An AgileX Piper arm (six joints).
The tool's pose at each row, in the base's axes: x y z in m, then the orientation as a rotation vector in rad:
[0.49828, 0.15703, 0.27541, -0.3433, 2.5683, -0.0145]
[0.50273, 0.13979, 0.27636, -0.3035, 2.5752, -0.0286]
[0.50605, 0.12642, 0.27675, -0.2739, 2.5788, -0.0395]
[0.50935, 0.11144, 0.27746, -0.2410, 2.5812, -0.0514]
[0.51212, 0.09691, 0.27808, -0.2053, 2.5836, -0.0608]
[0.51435, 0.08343, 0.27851, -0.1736, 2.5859, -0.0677]
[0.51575, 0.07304, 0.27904, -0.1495, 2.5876, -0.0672]
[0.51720, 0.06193, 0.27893, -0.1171, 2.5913, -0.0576]
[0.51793, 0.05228, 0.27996, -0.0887, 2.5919, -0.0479]
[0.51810, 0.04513, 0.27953, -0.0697, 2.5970, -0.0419]
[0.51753, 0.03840, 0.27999, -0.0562, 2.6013, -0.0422]
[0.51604, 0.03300, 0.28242, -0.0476, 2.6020, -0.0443]
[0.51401, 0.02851, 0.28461, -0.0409, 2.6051, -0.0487]
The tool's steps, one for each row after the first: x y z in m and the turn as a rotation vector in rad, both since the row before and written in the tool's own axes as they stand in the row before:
[0.00010, -0.01782, 0.00049, 0.0178, 0.0045, 0.0260]
[0.00001, -0.01376, 0.00085, 0.0136, 0.0022, 0.0191]
[-0.00008, -0.01534, 0.00071, 0.0151, 0.0012, 0.0212]
[0.00000, -0.01479, 0.00075, 0.0139, 0.0012, 0.0237]
[0.00004, -0.01364, 0.00083, 0.0112, 0.0015, 0.0213]
[-0.00003, -0.01049, 0.00042, 0.0045, 0.0009, 0.0174]
[0.00016, -0.01115, 0.00105, -0.0005, 0.0024, 0.0251]
[-0.00024, -0.00972, -0.00033, -0.0012, -0.0003, 0.0223]
[0.00060, -0.00712, 0.00057, -0.0007, 0.0047, 0.0148]
[0.00064, -0.00671, -0.00058, 0.0028, 0.0042, 0.0096]
[0.00029, -0.00545, -0.00275, 0.0032, 0.0007, 0.0057]
[0.00081, -0.00452, -0.00282, 0.0044, 0.0032, 0.0039]

